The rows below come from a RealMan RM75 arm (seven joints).
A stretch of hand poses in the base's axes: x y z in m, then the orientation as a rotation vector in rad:
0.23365 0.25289 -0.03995 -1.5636 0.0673 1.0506
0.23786 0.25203 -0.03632 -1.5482 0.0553 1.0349
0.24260 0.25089 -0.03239 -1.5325 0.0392 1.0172
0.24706 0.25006 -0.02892 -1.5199 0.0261 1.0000
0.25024 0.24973 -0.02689 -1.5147 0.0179 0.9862
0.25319 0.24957 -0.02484 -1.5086 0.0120 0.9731
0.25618 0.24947 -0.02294 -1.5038 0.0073 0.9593
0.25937 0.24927 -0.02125 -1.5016 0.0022 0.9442
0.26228 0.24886 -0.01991 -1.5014 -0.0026 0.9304
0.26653 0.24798 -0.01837 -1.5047 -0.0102 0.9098
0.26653 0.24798 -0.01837 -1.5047 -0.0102 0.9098
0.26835 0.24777 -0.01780 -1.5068 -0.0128 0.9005
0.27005 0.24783 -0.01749 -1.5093 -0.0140 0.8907
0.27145 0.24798 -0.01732 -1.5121 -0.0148 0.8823
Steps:
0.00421 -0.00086 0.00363 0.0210 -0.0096 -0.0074
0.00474 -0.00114 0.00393 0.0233 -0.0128 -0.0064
0.00446 -0.00083 0.00347 0.0194 -0.0122 -0.0070
0.00318 -0.00033 0.00203 0.0104 -0.0104 -0.0058
0.00295 -0.00016 0.00205 0.0102 -0.0085 -0.0068
0.00299 -0.00010 0.00190 0.0087 -0.0087 -0.0077
0.00319 -0.00020 0.00169 0.0068 -0.0107 -0.0078
0.00291 -0.00041 0.00134 0.0047 -0.0105 -0.0067
0.00425 -0.00088 0.00154 0.0039 -0.0173 -0.0089
0.00000 0.00000 0.00000 0.0000 0.0000 0.0000
0.00182 -0.00021 0.00057 0.0009 -0.0076 -0.0044
0.00170 0.00006 0.00031 0.0001 -0.0072 -0.0054
0.00140 0.00015 0.00017 -0.0006 -0.0063 -0.0047

